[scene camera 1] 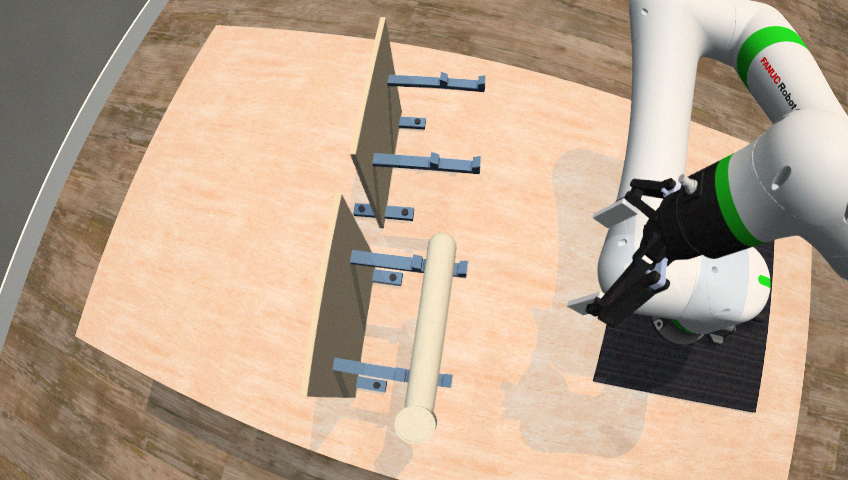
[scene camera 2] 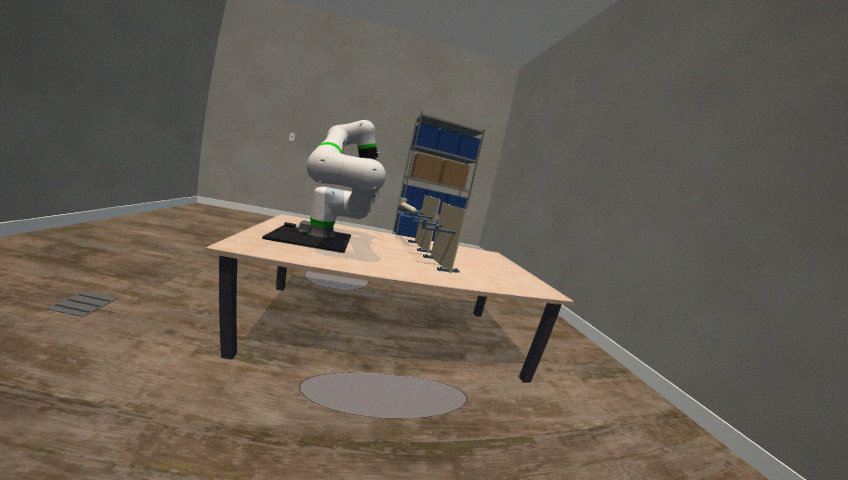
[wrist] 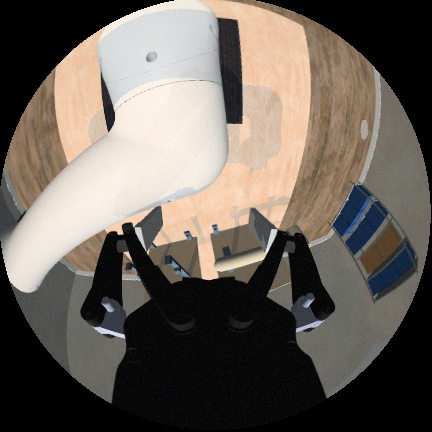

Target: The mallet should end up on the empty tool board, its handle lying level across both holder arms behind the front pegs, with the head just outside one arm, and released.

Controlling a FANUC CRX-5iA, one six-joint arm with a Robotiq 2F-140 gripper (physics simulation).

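Where they show: gripper, between the fingertips: (scene camera 1: 589, 262) (scene camera 2: 377, 201) (wrist: 205, 216); arm's base, origin of its link: (scene camera 2: 320, 235).
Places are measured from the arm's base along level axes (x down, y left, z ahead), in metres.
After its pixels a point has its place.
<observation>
The cream mallet (scene camera 1: 433, 321) @(x -0.227, y 0.171, z 0.435 m) (scene camera 2: 407, 206) @(x -0.220, y 0.137, z 0.429 m) (wrist: 240, 260) @(x -0.220, y 0.118, z 0.431 m) lies across both blue holder arms of the lower board (scene camera 1: 339, 309) @(x -0.203, y 0.189, z 0.562 m) in scene camera 1, behind their end pegs. Its round head (scene camera 1: 415, 424) @(x -0.250, y 0.305, z 0.417 m) is just outside the arm nearest the bottom of that view. The empty tool board (scene camera 1: 380, 130) @(x -0.161, y -0.104, z 0.607 m) (scene camera 2: 451, 237) @(x -0.144, y -0.179, z 0.621 m) (wrist: 192, 255) @(x -0.086, y -0.021, z 0.592 m) stands beside it, its upper arm (scene camera 1: 416, 82) @(x -0.178, y -0.201, z 0.576 m) and lower arm (scene camera 1: 404, 160) @(x -0.178, y -0.054, z 0.549 m) bare, each with an inner peg and an end peg. My gripper (scene camera 1: 599, 258) @(x -0.225, y 0.042, z 0.255 m) (wrist: 205, 216) @(x -0.225, y 0.042, z 0.255 m) is open and empty, well to the right of the mallet in scene camera 1 and apart from it.
Both boards stand on blue feet (scene camera 1: 398, 212) @(x -0.003, y -0.030, z 0.569 m) on the wooden table (scene camera 1: 208, 178) @(x 0.009, y -0.003, z 0.997 m) (scene camera 2: 505, 279) @(x 0.009, y -0.215, z 0.941 m). The arm's base is on a black mat (scene camera 1: 672, 389) @(x 0.002, y 0.159, z -0.018 m) (scene camera 2: 279, 236) @(x -0.003, y -0.156, z -0.161 m) (wrist: 232, 75) @(x 0.002, y 0.148, z 0.005 m) at the right in scene camera 1. Blue boxes (scene camera 2: 449, 141) and brown boxes (scene camera 2: 427, 168) stand on shelving beyond the table.
</observation>
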